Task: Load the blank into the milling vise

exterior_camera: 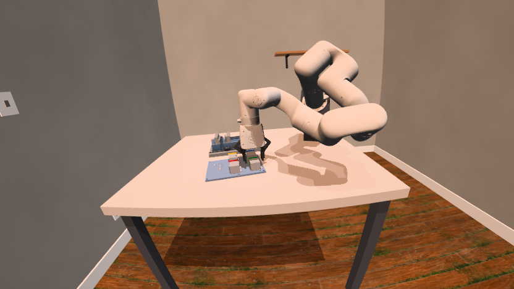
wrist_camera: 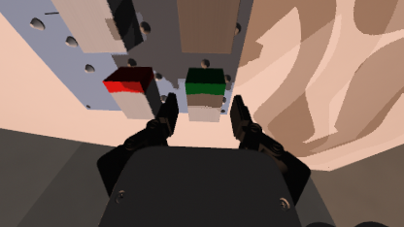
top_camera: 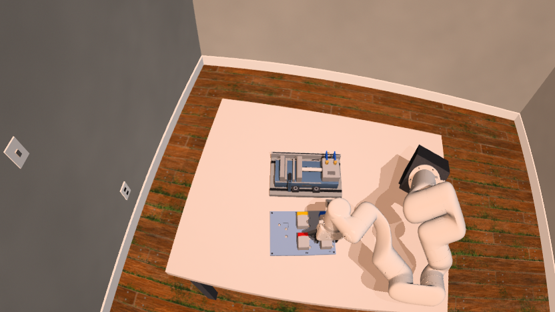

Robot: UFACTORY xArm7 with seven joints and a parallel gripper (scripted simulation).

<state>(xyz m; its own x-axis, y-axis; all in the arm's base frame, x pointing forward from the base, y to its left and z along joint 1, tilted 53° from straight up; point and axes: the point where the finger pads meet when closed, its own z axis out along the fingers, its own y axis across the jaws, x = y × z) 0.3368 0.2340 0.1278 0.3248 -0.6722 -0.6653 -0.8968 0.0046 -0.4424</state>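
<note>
Now: hand 30 mm above the green-ended blank. The rest, counted from my hand: blue-ended blank 80 mm to the right, 30 mm below, 30 mm ahead; then yellow-ended blank 110 mm ahead, 50 mm to the right, 30 mm below; then red-ended blank 80 mm ahead, 30 mm to the left, 30 mm below.
</note>
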